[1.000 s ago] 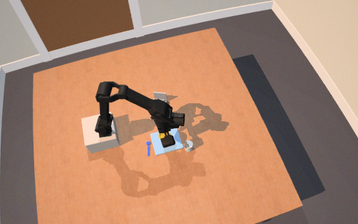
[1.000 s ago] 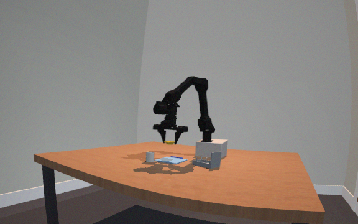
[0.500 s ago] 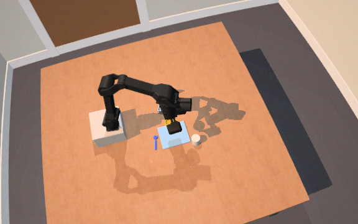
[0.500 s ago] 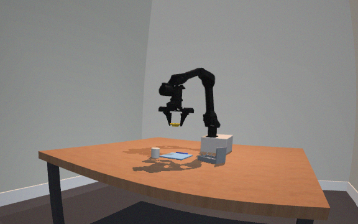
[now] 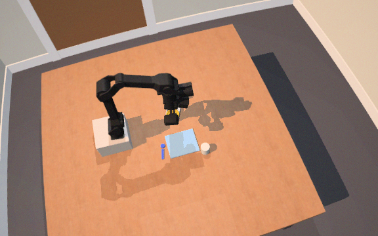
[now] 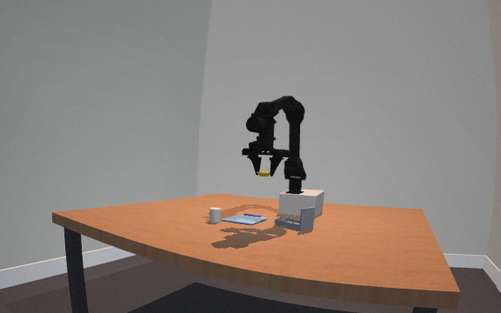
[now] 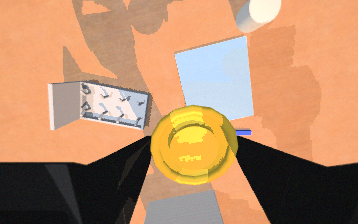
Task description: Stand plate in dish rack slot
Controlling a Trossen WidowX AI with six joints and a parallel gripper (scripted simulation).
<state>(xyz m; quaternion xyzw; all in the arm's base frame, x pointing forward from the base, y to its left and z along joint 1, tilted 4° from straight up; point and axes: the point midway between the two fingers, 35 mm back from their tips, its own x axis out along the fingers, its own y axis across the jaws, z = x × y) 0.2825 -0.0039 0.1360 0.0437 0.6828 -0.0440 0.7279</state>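
Right now my gripper tip is 160 mm above the grey dish rack, 140 mm to the right of it and 10 mm short of it. From my gripper tip the other things lie so: yellow plate 10 mm above; blue spoon 180 mm below, 80 mm to the right, 80 mm behind; light blue mat 180 mm below, 60 mm to the right, 20 mm ahead.
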